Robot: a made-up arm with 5 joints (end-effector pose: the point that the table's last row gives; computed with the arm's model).
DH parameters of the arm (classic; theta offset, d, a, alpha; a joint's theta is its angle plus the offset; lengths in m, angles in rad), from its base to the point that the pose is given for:
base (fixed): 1.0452 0 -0.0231 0
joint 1: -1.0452 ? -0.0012 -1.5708
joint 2: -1.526 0 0.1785 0
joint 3: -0.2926 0 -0.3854 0
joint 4: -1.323 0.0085 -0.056 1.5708
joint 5: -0.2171 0 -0.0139 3.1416
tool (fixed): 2.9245 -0.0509 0 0
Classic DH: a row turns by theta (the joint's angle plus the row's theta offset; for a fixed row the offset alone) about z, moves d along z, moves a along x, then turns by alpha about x.
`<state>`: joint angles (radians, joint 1 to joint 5).
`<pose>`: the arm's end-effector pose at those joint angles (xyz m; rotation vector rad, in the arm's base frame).
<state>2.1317 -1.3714 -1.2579 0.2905 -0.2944</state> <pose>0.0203 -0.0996 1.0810 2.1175 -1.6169 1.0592</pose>
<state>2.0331 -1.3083 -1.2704 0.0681 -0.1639</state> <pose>0.0107 -0.0955 1.0837 2.2077 -1.6308 0.7978</pose>
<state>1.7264 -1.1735 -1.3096 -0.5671 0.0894</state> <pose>-0.0103 -0.0942 1.0683 2.4257 -1.8939 0.1027</pose>
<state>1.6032 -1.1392 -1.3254 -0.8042 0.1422</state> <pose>-0.0187 -0.0955 1.0554 -2.3320 1.9566 0.1294</pose>
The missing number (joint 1, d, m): 0.5815
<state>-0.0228 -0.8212 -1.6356 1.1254 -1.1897</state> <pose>0.0890 -0.0001 1.1026 -0.7975 -1.1501 0.9818</pose>
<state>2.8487 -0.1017 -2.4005 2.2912 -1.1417</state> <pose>-0.2133 0.0178 1.0785 -0.1999 0.1744 -2.2824</pose>
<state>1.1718 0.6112 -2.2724 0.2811 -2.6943</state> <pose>0.1833 0.4722 0.8829 1.1814 1.2399 -1.9402</pose>
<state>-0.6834 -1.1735 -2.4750 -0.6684 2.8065</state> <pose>-0.3912 0.2907 0.9175 2.1529 -1.2021 1.6178</pose>
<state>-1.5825 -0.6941 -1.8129 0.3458 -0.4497</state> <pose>0.0050 -0.0615 1.1645 -1.8996 -1.1770 -0.6399</pose>
